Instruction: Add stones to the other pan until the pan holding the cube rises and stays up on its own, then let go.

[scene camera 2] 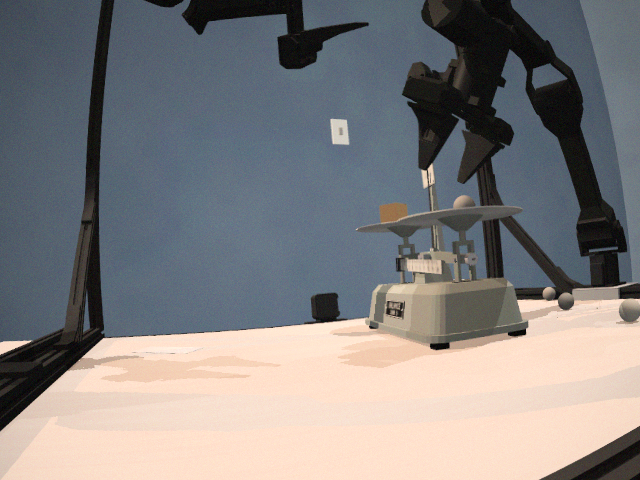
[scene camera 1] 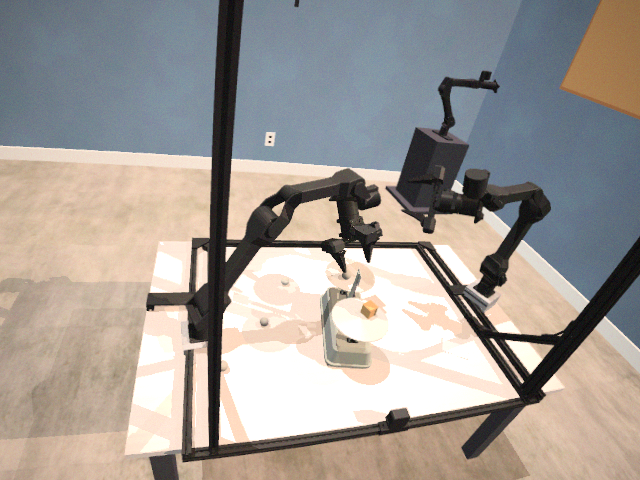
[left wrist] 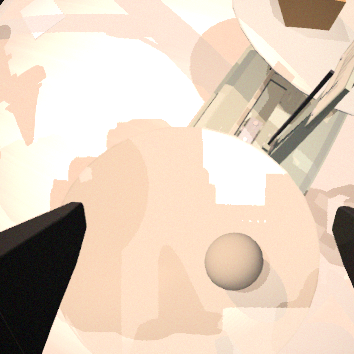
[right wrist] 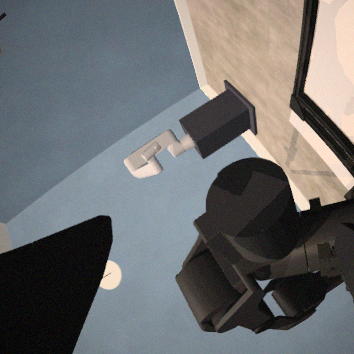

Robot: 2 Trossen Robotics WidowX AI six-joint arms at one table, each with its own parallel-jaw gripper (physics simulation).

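Frame: origin at the left arm's base, x down, y right, z back, level; millimetres.
Seen in the pictures: left gripper, between the fingertips: [scene camera 2: 442, 176] [scene camera 1: 357, 267] [left wrist: 215, 218]; right gripper, between the fingertips: [scene camera 1: 403, 195] [right wrist: 230, 233]; left arm's base, origin of its link: [scene camera 2: 605, 285] [scene camera 1: 200, 332]; right arm's base, origin of its link: [scene camera 1: 484, 290].
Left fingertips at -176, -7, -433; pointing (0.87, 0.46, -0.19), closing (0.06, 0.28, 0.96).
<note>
Pixels of each thing's top centre, then the offset from my left fingertips to it, as dx, dy, dz.
- grey-green balance scale, centre of its top: [left wrist: 348, 28] [scene camera 2: 422, 162] [scene camera 1: 362, 272] -35, +61, +22
- orange cube, centre of its top: [scene camera 2: 393, 204] [scene camera 1: 370, 305] +12, +139, +22
- round pale stone, centre of its top: [left wrist: 237, 265] [scene camera 2: 463, 195] [scene camera 1: 347, 271] +26, -16, +16
A grey-green balance scale [scene camera 1: 347, 350] [scene camera 2: 447, 305] stands mid-table. An orange cube [scene camera 1: 369, 310] [scene camera 2: 392, 211] [left wrist: 309, 14] sits on its near pan [scene camera 1: 353, 326] [scene camera 2: 375, 228]. One round pale stone [scene camera 1: 346, 274] [scene camera 2: 464, 202] [left wrist: 234, 261] lies on the other pan [scene camera 1: 363, 281] [scene camera 2: 499, 210] [left wrist: 158, 228]. In scene camera 2 the pans stand nearly level. My left gripper [scene camera 1: 354, 258] [scene camera 2: 442, 173] [left wrist: 215, 218] is open, just above the stone and clear of it. My right gripper [scene camera 1: 426, 202] is open and empty, high beyond the table's far right corner.
Three loose stones [scene camera 1: 285, 282] [scene camera 1: 264, 322] [scene camera 1: 224, 367] lie on the table left of the scale; one also shows in scene camera 2 [scene camera 2: 549, 292]. A black frame rail [scene camera 1: 470, 316] edges the table, with a tall post [scene camera 1: 223, 190]. A dark box [scene camera 1: 430, 167] stands on the floor behind.
</note>
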